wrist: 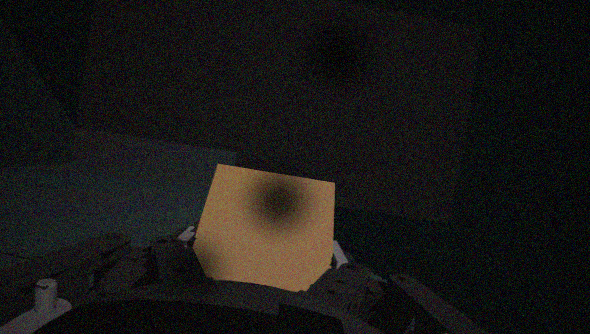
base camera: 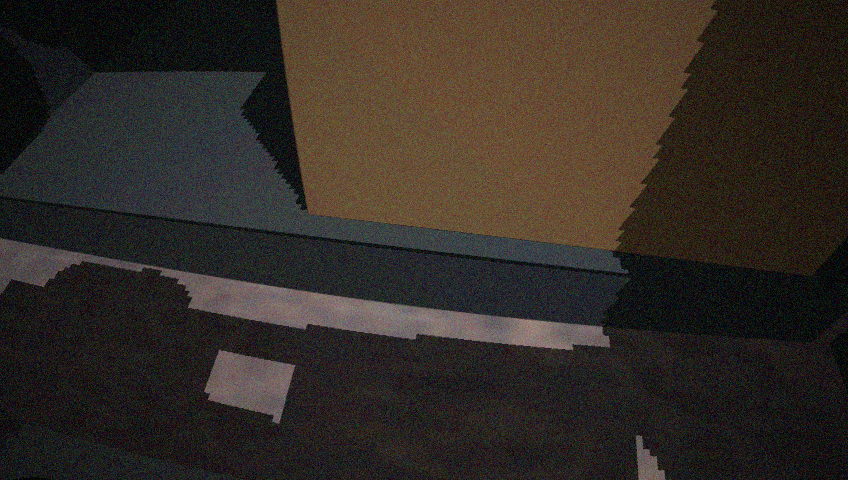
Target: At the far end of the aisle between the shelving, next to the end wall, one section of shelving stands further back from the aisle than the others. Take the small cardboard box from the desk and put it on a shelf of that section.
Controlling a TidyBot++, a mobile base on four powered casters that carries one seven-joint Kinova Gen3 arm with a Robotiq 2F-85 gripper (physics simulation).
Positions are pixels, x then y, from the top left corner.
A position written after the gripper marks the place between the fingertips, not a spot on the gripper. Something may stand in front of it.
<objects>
gripper: wrist 264, 248; not seen in the base camera view (out of frame)
small cardboard box: wrist 260, 227; not seen in the base camera view (out of frame)
</objects>
